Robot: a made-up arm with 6 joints. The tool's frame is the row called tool.
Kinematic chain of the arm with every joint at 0, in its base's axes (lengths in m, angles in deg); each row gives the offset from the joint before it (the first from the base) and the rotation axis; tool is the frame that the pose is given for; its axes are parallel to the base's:
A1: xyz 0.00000 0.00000 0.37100 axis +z
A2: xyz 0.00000 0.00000 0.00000 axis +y
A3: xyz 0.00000 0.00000 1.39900 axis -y
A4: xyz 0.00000 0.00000 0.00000 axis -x
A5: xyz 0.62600 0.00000 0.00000 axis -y
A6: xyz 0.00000 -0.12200 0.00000 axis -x
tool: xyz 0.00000 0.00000 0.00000
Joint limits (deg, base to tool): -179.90..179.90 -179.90..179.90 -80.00..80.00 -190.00..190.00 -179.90..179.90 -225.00..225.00
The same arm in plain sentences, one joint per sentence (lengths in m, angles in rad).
The arm has six revolute joints in a row. What follows holds with every joint at zero, and every direction is one of the base frame's.
Joint 1 sits 0.371 m along +z from the base frame's origin and rotates about +z, from -3.1398 to 3.1398 rad.
Joint 2 sits at the same point as joint 1 and rotates about +y, from -3.1398 to 3.1398 rad.
Joint 3 sits 1.399 m along +z from joint 2 and rotates about -y, from -1.3963 to 1.3963 rad.
Joint 4 sits at the same point as joint 3 and rotates about -x, from -3.3161 to 3.3161 rad.
Joint 5 sits 0.626 m along +x from joint 4 and rotates about -y, from -3.1398 to 3.1398 rad.
Joint 6 sits 0.122 m along -y from joint 5 and rotates about -x, from -3.927 to 3.927 rad.
The tool frame, which is the frame that the pose is given for, sits at the same point as joint 6; its axes are parallel to the base frame's.

